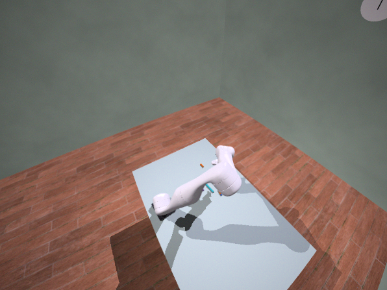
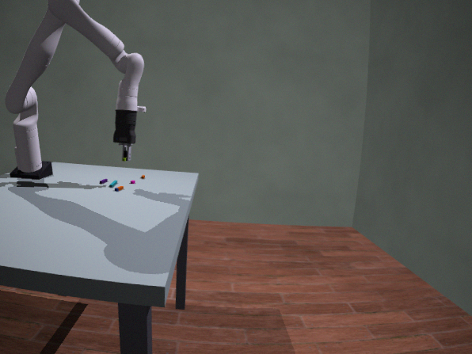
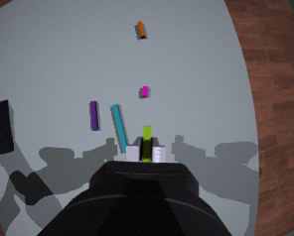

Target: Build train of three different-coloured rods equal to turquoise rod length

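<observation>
Right now my hand is 5 cm past the turquoise rod, 2 cm to the right of it and 11 cm above it. From my hand the other things lie so: blue rod (1 cm behind, 8 cm to the right, 11 cm below); lime rod (1 cm below); magenta rod (1 cm ahead, 9 cm to the left, 11 cm below).
</observation>
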